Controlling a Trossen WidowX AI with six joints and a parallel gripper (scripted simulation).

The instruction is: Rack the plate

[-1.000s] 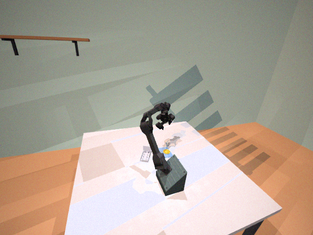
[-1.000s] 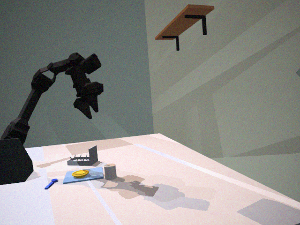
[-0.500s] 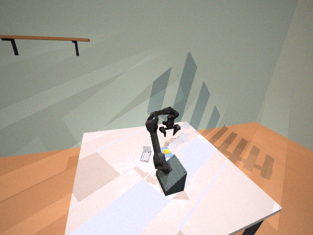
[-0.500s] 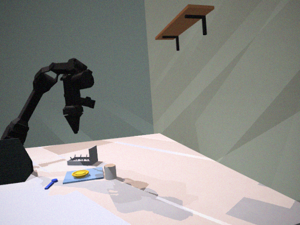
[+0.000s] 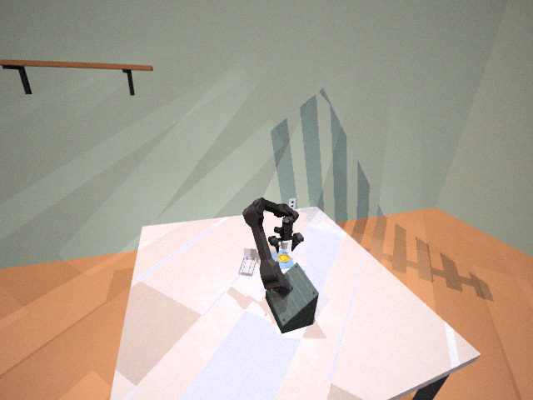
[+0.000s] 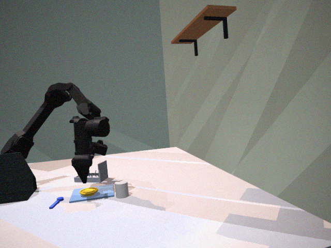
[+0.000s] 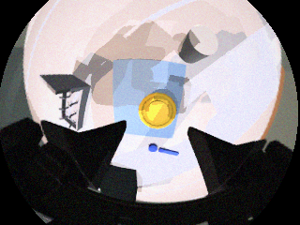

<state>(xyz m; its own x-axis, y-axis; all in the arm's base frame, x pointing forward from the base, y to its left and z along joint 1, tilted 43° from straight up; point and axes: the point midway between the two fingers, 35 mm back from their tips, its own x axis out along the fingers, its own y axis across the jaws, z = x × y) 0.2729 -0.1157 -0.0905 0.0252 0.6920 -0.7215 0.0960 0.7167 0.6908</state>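
Right now my gripper tip is 5 cm above the yellow plate and 1 cm short of it. The rest, counted from my gripper tip: blue spoon 10 cm behind, 6 cm below, 2 cm to the right; grey cup 12 cm ahead, 6 cm to the right, 4 cm below; grey dish rack 21 cm to the left, 4 cm below, 2 cm ahead.
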